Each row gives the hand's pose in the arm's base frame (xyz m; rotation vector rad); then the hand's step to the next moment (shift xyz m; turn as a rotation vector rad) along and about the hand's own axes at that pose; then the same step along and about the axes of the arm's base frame.
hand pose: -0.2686 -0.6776 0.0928 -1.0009 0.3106 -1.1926
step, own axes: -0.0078 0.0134 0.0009 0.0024 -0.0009 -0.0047
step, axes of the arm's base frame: 0.0060 0.0076 -0.0122 -0.0028 -0.0044 -0.0012
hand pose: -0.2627 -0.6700 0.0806 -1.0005 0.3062 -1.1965
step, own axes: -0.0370 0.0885 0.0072 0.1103 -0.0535 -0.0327
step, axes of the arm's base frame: 0.0463 0.0376 -0.0755 -0.0133 -0.1134 0.0553
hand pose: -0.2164 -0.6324 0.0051 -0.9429 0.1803 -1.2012
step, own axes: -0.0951 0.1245 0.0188 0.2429 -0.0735 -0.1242
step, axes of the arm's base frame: 0.0617 0.0965 -0.1085 -0.0280 -0.2751 0.0582
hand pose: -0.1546 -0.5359 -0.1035 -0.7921 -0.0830 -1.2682
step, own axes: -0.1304 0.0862 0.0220 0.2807 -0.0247 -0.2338
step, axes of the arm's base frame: 0.0397 0.1257 -0.0868 -0.0123 -0.3648 -0.0285
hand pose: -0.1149 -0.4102 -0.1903 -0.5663 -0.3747 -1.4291
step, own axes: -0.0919 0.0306 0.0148 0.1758 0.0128 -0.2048
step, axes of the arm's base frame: 0.0207 0.0850 -0.0441 0.0150 -0.2607 -0.0693
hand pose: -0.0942 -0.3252 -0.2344 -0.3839 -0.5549 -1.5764
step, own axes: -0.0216 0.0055 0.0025 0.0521 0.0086 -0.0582
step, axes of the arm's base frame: 0.0071 0.0191 -0.0093 0.0090 -0.0760 -0.0179
